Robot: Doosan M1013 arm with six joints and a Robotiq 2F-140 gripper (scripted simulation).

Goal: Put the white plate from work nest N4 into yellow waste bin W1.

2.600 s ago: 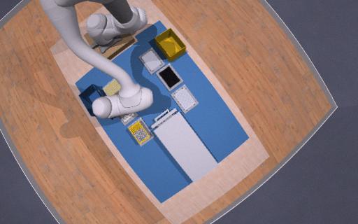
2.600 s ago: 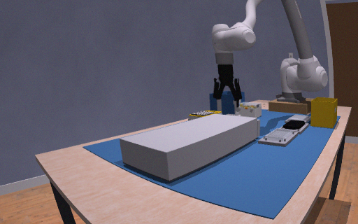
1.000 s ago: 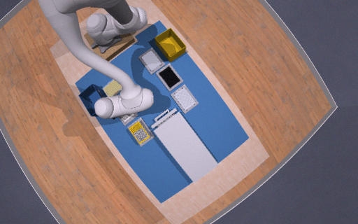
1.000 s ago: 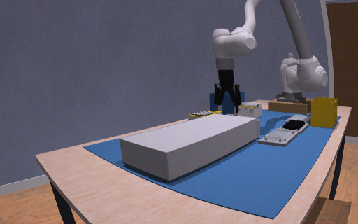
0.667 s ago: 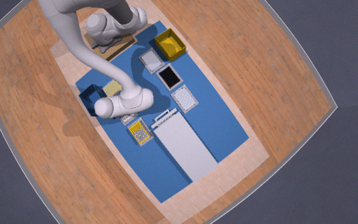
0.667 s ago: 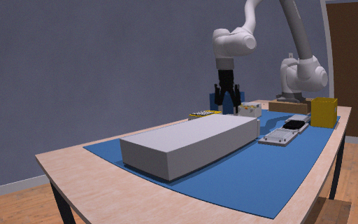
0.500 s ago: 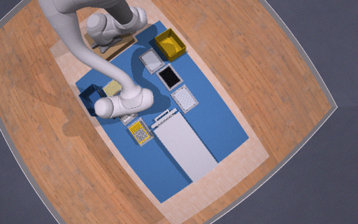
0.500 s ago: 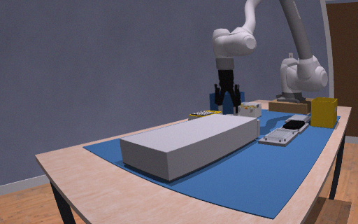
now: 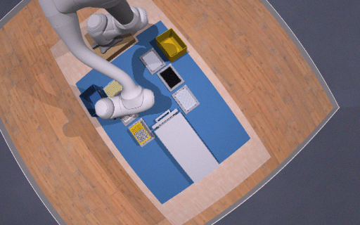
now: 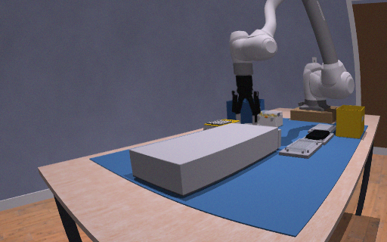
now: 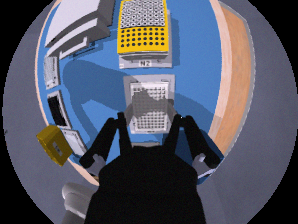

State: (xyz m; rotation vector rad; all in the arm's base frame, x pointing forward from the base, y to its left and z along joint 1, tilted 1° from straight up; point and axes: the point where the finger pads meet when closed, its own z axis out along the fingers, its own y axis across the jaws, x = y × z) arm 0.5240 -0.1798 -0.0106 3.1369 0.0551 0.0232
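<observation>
The white plate lies 20 mm below my hand. Round my hand: yellow rack: 170 mm ahead, 10 mm to the left, 20 mm above; grey nest: 30 mm below; blue bin: 180 mm behind, 130 mm to the right.
</observation>
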